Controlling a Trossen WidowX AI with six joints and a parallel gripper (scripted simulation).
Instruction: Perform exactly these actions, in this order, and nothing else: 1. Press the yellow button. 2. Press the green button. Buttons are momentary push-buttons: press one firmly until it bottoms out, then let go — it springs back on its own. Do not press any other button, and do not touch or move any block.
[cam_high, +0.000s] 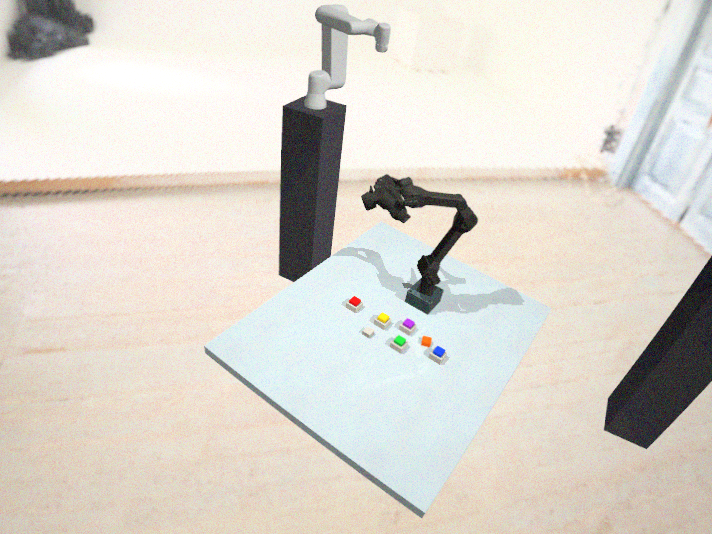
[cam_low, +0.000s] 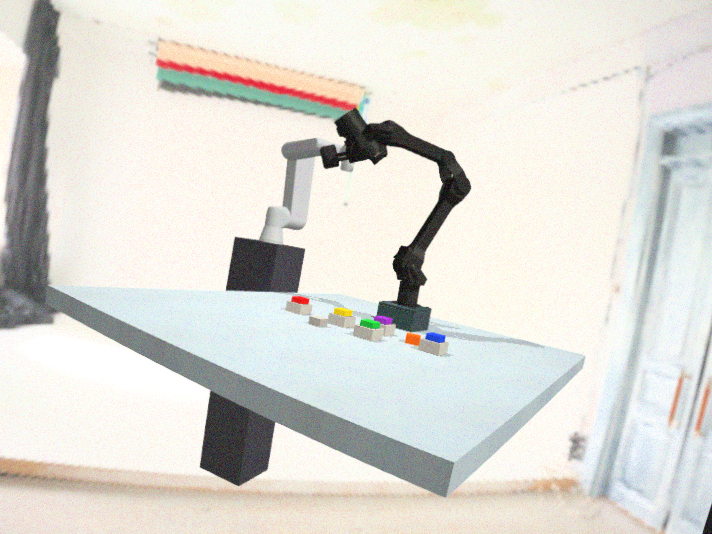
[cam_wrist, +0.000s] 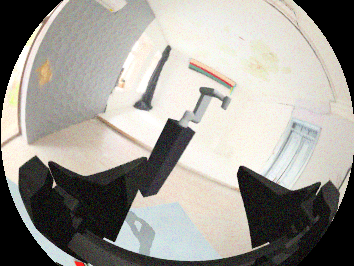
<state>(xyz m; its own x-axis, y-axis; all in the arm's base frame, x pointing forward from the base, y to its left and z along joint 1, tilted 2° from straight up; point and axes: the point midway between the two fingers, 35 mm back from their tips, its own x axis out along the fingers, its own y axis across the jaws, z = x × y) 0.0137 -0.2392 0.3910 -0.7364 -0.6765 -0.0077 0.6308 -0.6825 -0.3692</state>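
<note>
My gripper tip is 220 mm short of the yellow button, 180 mm to the right of it and 420 mm above it. From my gripper tip the other things lie so: green button: 290 mm ahead, 280 mm to the left, 420 mm below; purple button: 190 mm ahead, 280 mm to the left, 420 mm below; red button: 200 mm ahead, 50 mm to the left, 420 mm below.
</note>
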